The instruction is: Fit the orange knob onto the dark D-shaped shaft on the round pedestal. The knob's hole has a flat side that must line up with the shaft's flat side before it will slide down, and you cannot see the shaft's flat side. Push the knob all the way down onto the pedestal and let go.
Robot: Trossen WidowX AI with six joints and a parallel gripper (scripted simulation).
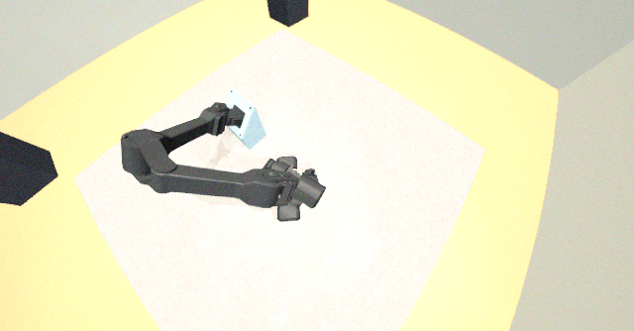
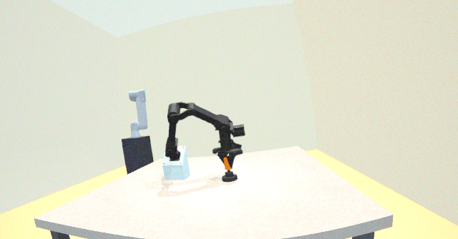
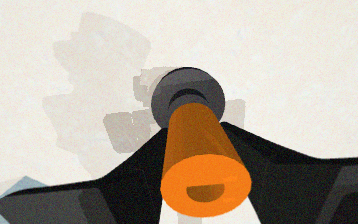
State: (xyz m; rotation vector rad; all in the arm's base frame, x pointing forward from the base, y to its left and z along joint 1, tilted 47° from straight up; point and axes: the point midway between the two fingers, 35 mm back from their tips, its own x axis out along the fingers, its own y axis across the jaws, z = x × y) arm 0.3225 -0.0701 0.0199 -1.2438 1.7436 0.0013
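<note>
My gripper tip is now 2 cm below the orange knob. Also, from my gripper tip: pedestal with shaft: 4 cm below.
</note>
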